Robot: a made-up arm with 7 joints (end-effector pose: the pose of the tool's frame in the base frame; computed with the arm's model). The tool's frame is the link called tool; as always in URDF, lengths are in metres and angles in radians. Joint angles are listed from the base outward.
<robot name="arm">
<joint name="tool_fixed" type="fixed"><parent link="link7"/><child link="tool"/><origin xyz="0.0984 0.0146 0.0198"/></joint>
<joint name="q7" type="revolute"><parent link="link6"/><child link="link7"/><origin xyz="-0.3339 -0.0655 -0.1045"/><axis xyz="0 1 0"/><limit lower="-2.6" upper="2.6" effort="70" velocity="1.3"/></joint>
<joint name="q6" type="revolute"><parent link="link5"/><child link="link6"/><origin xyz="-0.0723 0.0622 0.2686"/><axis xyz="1 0 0"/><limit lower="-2.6" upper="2.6" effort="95" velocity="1.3"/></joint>
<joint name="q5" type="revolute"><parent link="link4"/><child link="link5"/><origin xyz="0.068 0.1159 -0.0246"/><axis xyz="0 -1 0"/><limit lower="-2.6" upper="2.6" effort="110" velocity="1.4"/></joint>
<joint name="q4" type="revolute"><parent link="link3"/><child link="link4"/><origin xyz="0.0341 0.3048 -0.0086"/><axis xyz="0 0 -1"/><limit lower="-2.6" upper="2.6" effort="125" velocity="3"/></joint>
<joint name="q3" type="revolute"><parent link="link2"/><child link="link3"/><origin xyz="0.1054 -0.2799 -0.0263"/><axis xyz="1 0 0"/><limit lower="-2.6" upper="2.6" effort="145" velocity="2"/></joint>
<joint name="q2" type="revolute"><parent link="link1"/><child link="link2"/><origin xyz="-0.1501 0.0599 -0.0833"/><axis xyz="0 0 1"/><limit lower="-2.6" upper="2.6" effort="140" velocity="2.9"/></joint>
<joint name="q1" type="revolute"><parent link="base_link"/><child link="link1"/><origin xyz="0 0 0.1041"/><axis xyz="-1 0 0"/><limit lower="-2.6" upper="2.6" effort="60" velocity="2.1"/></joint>
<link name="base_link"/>
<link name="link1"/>
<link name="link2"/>
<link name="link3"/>
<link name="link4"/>
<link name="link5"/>
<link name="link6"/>
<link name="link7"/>
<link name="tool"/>
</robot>
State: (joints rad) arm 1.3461 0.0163 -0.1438 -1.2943 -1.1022 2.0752 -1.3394
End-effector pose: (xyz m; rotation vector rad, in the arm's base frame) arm -0.1888 0.3070 -0.1147 -0.8586 -0.2741 -0.7063
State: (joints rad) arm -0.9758 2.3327 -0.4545 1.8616 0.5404 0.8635 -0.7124
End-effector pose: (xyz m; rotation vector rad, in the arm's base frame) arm -0.5882 0.4265 0.0398 2.2171 -1.5529 -0.3375
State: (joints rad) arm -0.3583 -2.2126 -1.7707 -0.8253 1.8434 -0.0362 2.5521
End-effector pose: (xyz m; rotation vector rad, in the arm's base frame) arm -0.9279 0.6197 -0.1566 0.3641 2.7033 -0.6956
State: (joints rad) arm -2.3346 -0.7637 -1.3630 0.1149 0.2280 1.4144 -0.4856
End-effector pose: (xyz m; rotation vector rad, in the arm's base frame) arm -0.2953 0.3813 0.6109 2.0169 0.3078 -0.9628
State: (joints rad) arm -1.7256 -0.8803 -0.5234 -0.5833 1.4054 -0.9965 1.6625
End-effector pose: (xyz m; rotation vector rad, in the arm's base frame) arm -0.4034 0.5519 0.0541 0.9002 1.2723 -0.5889
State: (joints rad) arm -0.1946 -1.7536 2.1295 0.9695 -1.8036 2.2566 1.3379
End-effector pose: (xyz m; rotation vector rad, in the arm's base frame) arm -0.8083 -0.5092 -0.1504 -0.6571 0.5894 -1.3286
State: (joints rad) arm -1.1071 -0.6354 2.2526 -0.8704 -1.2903 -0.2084 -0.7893
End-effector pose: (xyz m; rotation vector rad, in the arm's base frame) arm -0.5462 -0.4278 -0.5663 2.1457 -1.6131 -0.2917
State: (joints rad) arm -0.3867 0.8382 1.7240 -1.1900 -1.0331 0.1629 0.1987
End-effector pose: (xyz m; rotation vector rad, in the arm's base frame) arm 0.3462 -0.4208 0.1920 1.0206 -0.0435 2.4268
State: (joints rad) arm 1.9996 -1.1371 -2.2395 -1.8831 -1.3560 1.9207 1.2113
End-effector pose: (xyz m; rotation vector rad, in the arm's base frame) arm -0.5172 -0.7216 0.1919 -1.2593 1.1387 2.5268
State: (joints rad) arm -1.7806 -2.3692 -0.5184 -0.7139 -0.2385 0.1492 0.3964
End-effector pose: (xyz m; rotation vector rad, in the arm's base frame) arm -0.0363 0.0780 0.2181 1.7067 2.2726 -0.3747
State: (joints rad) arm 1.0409 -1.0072 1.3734 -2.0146 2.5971 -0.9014 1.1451
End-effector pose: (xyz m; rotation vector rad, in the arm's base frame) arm 0.0305 0.3747 0.1562 0.9846 -1.5778 0.9834
